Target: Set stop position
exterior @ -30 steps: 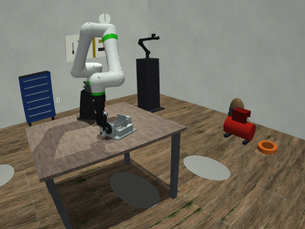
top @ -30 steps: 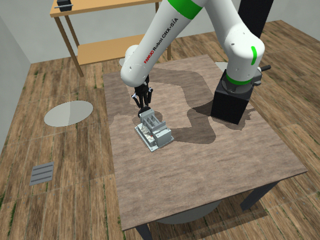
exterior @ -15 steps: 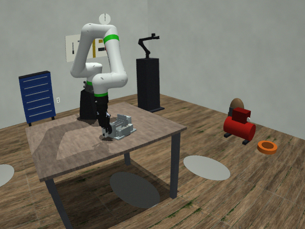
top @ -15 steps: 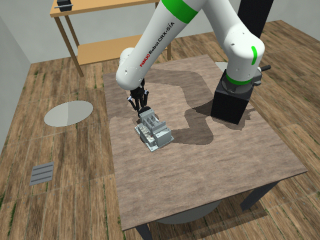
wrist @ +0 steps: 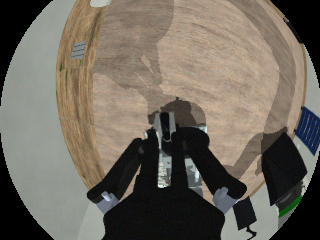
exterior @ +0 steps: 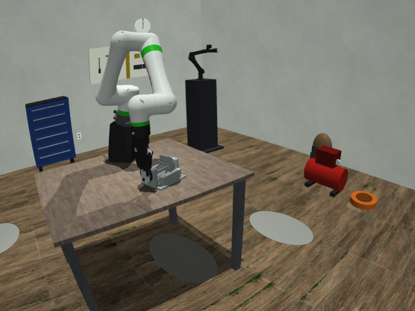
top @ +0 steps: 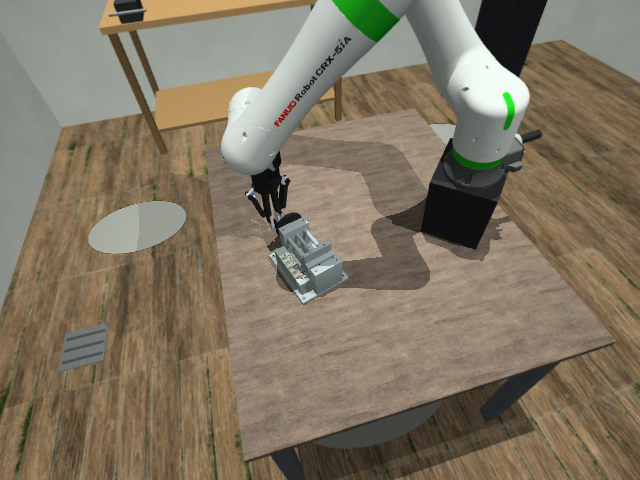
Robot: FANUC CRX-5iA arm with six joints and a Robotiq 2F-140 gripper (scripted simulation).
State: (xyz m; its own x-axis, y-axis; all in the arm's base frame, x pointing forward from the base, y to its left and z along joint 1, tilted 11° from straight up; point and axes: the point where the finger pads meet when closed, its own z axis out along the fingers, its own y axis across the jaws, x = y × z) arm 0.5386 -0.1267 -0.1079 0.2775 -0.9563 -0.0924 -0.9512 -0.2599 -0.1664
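My hand is 20 mm to the right of the black handwheel, 10 mm past it and 10 mm above it.
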